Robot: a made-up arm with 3 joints. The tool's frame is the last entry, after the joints.
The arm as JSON. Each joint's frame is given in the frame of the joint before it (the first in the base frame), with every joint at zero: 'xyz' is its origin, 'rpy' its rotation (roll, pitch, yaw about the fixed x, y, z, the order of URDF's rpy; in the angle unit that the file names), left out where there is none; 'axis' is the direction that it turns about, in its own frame. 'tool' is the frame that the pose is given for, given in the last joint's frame.
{
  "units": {
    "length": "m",
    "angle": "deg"
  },
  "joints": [
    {
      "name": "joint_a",
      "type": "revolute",
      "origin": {
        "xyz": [
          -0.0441,
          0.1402,
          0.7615
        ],
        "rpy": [
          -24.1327,
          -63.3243,
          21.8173
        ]
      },
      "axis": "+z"
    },
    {
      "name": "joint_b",
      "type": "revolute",
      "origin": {
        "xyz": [
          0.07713,
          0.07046,
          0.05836
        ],
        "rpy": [
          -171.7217,
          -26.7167,
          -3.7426
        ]
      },
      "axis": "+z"
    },
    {
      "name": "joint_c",
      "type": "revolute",
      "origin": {
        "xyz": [
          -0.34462,
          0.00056,
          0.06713
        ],
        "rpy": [
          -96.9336,
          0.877,
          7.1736
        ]
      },
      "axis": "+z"
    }
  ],
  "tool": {
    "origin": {
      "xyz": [
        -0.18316,
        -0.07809,
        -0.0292
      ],
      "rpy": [
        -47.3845,
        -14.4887,
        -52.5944
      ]
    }
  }
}
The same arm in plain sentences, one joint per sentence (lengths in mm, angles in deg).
The arm has three revolute joints in a row. What follows holds with every joint at zero, and every direction is one of the base frame's.
The first joint sits 44.1 mm along -x and 140.2 mm along +y and 761.5 mm along +z from the base frame's origin and turns about the direction (-0.909006, 0.0765, 0.409703).
The second joint sits 20.9 mm along -x and 86.6 mm along +y and 79.9 mm along +z from the first joint and turns about the direction (0.992447, 0.120706, 0.021901).
The third joint sits 79.5 mm along +x and 35.8 mm along -y and 340.1 mm along -z from the second joint and turns about -y.
The tool frame, which is the frame that the pose is given for, sits 84.9 mm along +x and 29.2 mm along +y and 180.1 mm along -z from the third joint; its axes are the base frame's turned by roll 54.29, pitch -38.06 and yaw -18.53 deg (as in URDF: about the fixed x, then y, then z).

